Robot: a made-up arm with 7 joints. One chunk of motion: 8 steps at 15 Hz.
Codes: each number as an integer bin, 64 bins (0 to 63) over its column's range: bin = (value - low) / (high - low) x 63, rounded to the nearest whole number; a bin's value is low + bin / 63 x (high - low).
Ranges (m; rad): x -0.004..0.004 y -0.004..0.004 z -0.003..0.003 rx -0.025..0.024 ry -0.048..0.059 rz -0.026..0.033
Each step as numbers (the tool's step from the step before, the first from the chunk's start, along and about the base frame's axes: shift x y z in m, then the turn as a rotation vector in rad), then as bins.
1 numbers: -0.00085 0.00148 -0.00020 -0.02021 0.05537 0.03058
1 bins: 25 43 29 6 61 60
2 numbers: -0.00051 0.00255 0.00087 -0.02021 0.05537 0.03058
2 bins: 27 52 41 6 61 60
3 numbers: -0.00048 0.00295 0.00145 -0.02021 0.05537 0.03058
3 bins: 28 55 47 6 61 60
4 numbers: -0.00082 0.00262 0.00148 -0.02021 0.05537 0.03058
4 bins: 25 52 47 6 61 60
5 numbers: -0.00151 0.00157 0.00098 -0.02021 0.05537 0.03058
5 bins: 20 44 42 6 61 60
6 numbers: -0.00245 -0.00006 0.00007 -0.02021 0.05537 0.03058
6 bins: 12 31 32 6 61 60
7 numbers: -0.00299 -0.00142 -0.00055 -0.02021 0.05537 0.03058
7 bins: 8 20 26 6 61 60
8 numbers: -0.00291 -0.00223 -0.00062 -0.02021 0.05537 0.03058
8 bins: 9 14 25 6 61 60
